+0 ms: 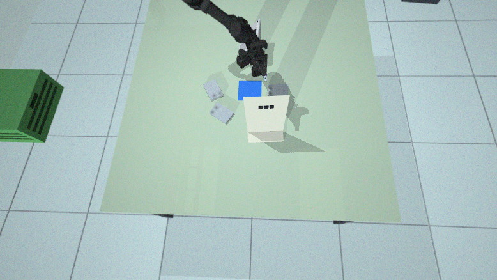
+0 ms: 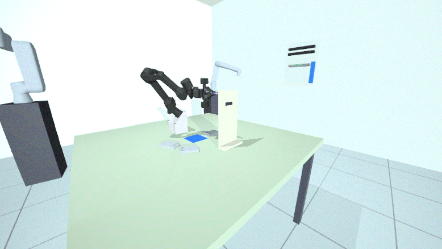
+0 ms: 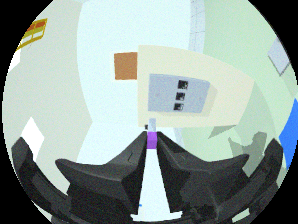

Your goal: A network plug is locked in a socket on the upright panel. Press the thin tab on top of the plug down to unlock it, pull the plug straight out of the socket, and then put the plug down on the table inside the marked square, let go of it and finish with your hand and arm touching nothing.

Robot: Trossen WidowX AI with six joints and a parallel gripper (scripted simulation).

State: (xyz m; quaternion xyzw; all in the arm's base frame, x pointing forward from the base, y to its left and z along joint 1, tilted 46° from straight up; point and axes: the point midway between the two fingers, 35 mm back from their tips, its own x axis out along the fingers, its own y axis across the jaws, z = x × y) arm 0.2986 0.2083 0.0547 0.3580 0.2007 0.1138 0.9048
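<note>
Now: the blue marked square 120 mm behind my gripper tip, 100 mm to the right of it and 310 mm below it. Round my gripper tip: upright cream panel (110 mm ahead, 20 mm to the left, 160 mm below).
</note>
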